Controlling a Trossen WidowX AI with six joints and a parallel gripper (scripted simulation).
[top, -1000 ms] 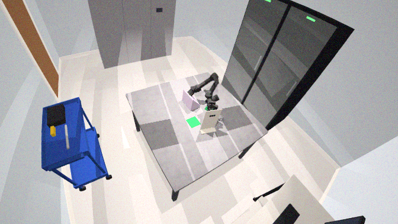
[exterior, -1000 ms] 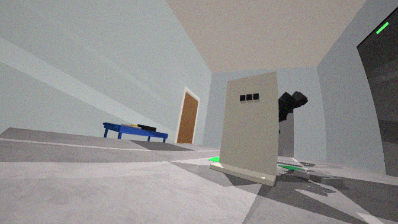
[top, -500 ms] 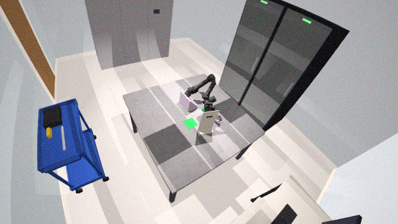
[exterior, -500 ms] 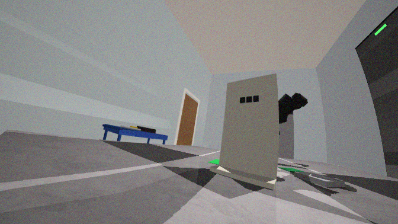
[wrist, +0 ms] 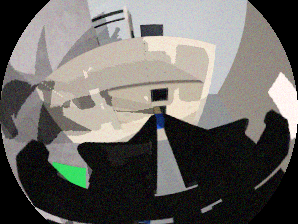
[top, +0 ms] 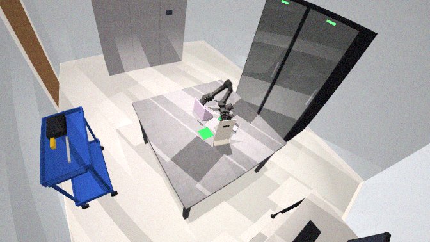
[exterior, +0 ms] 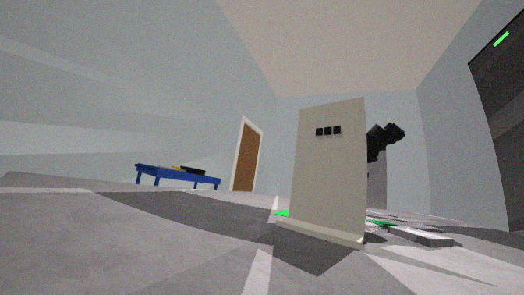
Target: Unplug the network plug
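My gripper tip is 22 cm above the green marked square, 14 cm past it and 8 cm to the left of it. Also, from my gripper tip: beige upright panel: 9 cm below, 3 cm ahead, 1 cm to the right; blue network plug: 1 cm ahead.
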